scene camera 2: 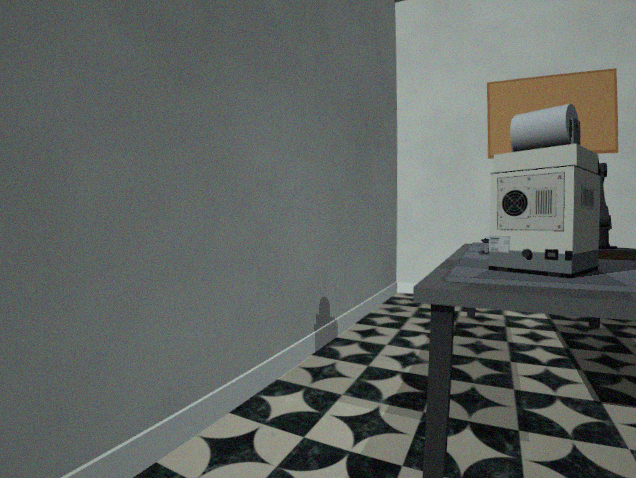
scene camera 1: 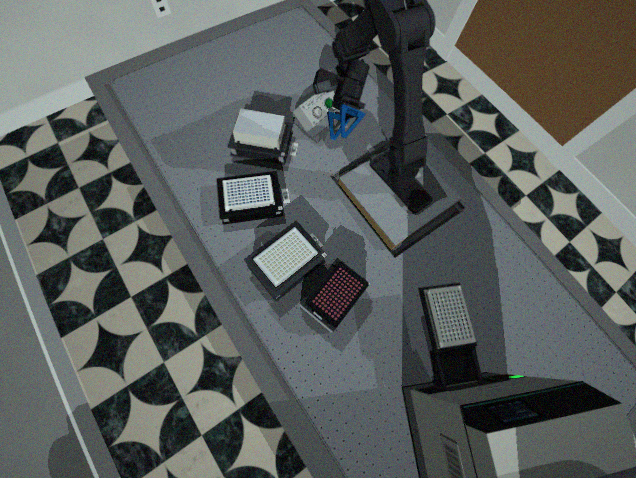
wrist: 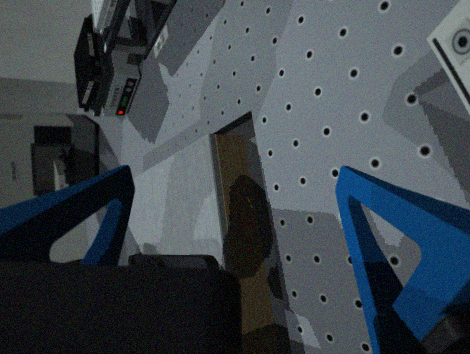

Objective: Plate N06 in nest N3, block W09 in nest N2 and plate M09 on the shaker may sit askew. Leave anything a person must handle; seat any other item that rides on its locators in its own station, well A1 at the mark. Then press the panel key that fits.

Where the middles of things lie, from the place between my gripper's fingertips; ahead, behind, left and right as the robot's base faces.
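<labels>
There is the well plate with bluish wells (scene camera 1: 253,192), and relative to it my gripper is 290 mm short of it and 20 mm above it.
</labels>
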